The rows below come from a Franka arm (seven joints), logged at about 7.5 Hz.
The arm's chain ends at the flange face. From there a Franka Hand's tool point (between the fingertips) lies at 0.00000 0.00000 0.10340 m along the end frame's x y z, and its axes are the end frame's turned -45 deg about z.
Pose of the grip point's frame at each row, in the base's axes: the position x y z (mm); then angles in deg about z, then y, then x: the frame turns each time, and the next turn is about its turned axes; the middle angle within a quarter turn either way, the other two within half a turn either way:
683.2 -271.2 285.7 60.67 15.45 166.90
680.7 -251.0 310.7 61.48 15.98 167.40
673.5 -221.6 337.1 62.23 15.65 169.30
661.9 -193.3 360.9 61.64 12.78 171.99
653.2 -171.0 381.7 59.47 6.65 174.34
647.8 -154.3 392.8 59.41 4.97 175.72
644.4 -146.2 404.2 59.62 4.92 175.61
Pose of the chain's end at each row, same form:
675.9 -236.3 382.8 17.11 1.94 159.94
674.1 -215.8 407.7 17.78 2.66 159.92
669.3 -188.4 434.9 18.10 3.69 161.47
660.0 -166.5 460.8 17.09 3.46 165.35
650.5 -155.6 483.9 14.74 0.72 171.31
645.7 -142.7 495.5 14.57 0.50 173.46
642.0 -134.6 506.9 14.79 0.38 173.42

